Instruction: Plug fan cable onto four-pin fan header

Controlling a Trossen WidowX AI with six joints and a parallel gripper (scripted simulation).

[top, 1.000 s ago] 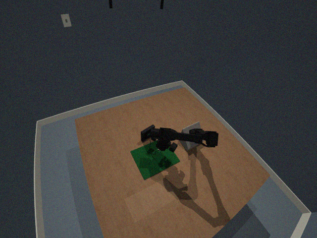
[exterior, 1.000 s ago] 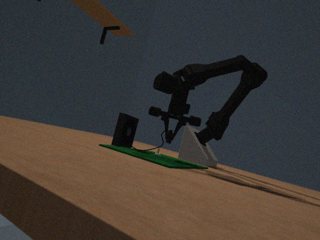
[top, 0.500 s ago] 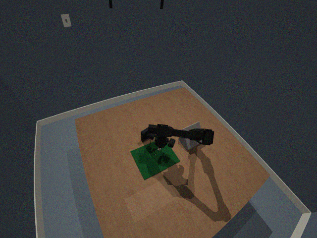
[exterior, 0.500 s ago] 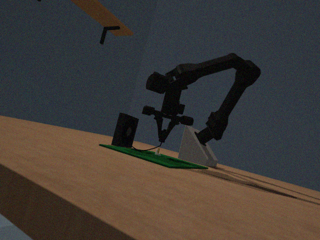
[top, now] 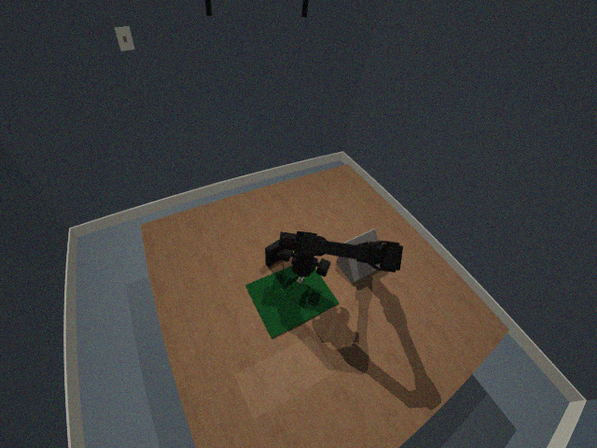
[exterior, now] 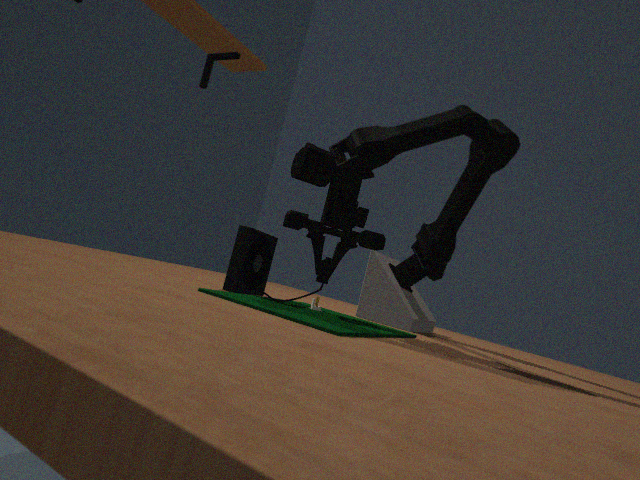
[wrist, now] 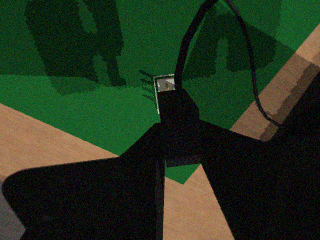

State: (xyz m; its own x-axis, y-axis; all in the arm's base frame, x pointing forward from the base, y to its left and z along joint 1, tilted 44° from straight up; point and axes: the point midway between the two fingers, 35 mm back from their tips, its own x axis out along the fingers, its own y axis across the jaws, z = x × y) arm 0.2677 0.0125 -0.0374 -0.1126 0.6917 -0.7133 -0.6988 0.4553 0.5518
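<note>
Now: gripper tip 80 mm above the green board, 60 mm short of it and 50 mm to the right of it. Round my gripper tip: fan cable plug: 10 mm above; black fan: 120 mm to the right, 50 mm ahead, 10 mm below.
</note>
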